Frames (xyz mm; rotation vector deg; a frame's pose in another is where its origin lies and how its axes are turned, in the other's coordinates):
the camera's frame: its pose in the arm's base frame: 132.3 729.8 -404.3 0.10 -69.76 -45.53
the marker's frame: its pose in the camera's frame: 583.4 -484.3 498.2 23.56 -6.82 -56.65
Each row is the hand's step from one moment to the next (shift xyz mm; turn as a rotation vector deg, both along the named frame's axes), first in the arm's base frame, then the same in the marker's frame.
Working: the arm's base frame: its pose in the marker's frame: 87.1 -81.6 -533.4 -55.31 84.13 78.98

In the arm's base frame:
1: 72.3 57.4 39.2 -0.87 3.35 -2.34
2: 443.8 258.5 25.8 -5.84 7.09 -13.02
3: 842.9 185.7 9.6 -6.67 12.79 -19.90
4: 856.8 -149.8 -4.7 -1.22 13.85 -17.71
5: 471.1 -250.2 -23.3 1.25 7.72 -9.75
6: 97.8 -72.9 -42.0 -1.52 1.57 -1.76
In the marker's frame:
1: -73.5 45.8 -50.6 -3.10 -2.08 1.88
2: -381.3 59.4 -339.9 -6.01 -12.54 7.77
3: -438.9 48.3 -741.7 -11.74 -18.95 10.35
4: -127.3 6.6 -860.4 -14.26 -16.53 5.51
5: 86.9 -31.0 -525.9 -8.54 -9.04 1.24
6: 34.6 -45.2 -115.8 -1.16 -1.66 1.94

